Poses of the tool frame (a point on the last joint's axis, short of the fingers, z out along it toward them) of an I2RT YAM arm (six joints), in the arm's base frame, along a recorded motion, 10 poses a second.
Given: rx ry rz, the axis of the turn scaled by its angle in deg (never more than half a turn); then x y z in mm.
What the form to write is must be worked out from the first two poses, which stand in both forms.
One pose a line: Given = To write
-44.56, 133.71, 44.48, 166, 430, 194 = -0.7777, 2.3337, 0.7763, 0.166, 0.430, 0.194
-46.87, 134.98, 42.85, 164, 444, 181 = -0.8180, 2.3558, 0.7479, 0.164, 0.444, 0.181
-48.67, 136.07, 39.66, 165, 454, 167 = -0.8495, 2.3749, 0.6922, 0.165, 0.454, 0.167
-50.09, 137.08, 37.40, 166, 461, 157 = -0.8742, 2.3925, 0.6528, 0.166, 0.461, 0.157
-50.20, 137.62, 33.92, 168, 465, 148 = -0.8762, 2.4019, 0.5920, 0.168, 0.465, 0.148
